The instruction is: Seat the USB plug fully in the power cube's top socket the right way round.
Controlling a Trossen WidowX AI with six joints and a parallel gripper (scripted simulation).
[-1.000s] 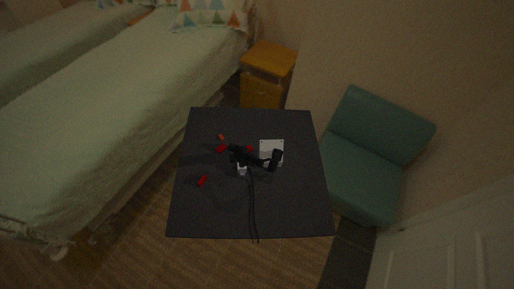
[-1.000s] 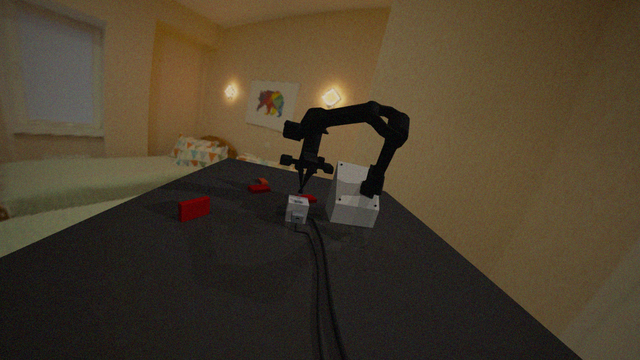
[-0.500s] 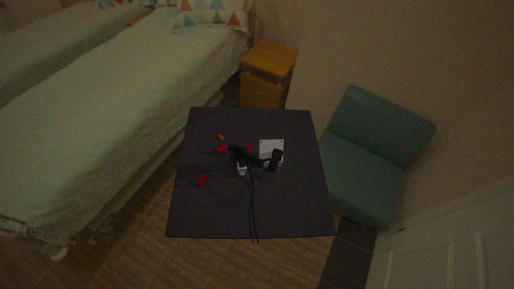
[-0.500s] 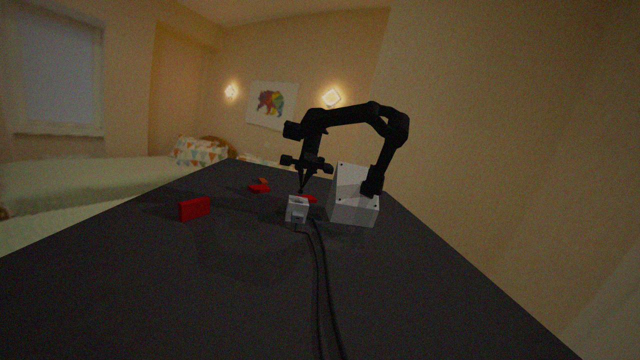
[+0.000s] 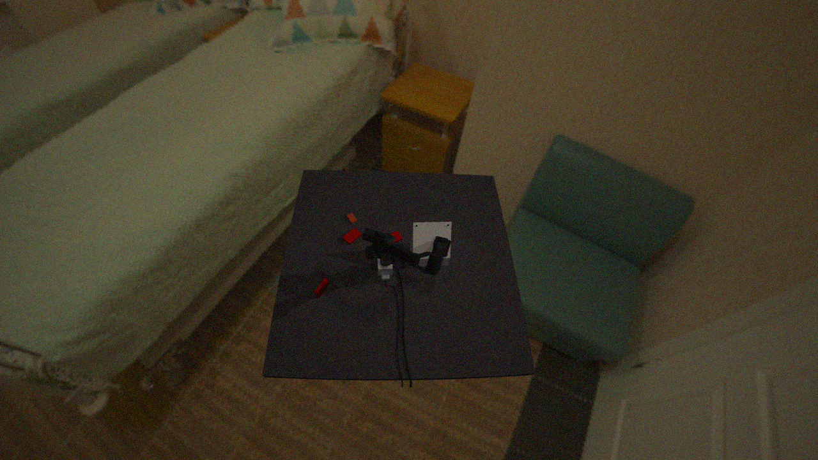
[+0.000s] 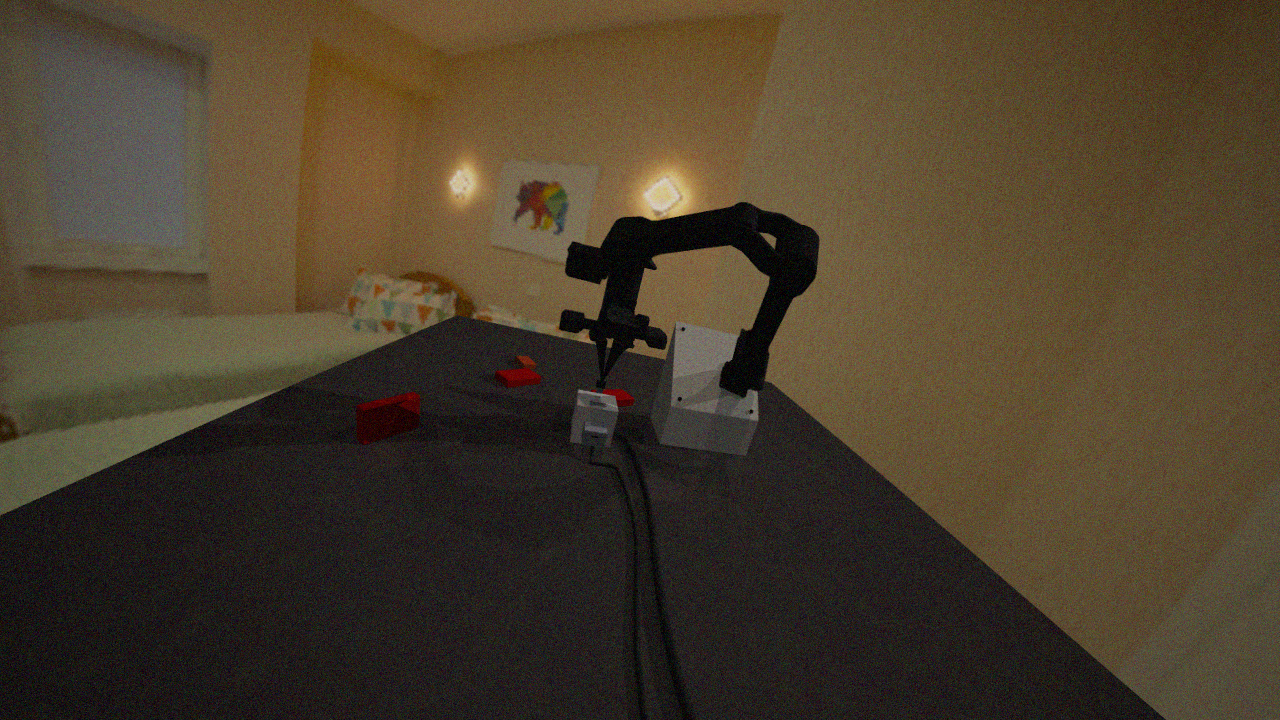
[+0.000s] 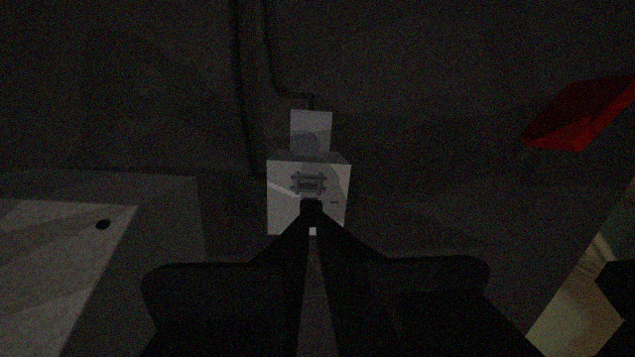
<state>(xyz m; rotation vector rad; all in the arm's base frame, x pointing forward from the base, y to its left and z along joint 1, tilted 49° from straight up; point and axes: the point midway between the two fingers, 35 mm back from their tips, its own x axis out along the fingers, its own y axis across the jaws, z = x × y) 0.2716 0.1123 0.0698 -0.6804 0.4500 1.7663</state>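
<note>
My gripper tip is now 20 mm above the black USB plug.
</note>
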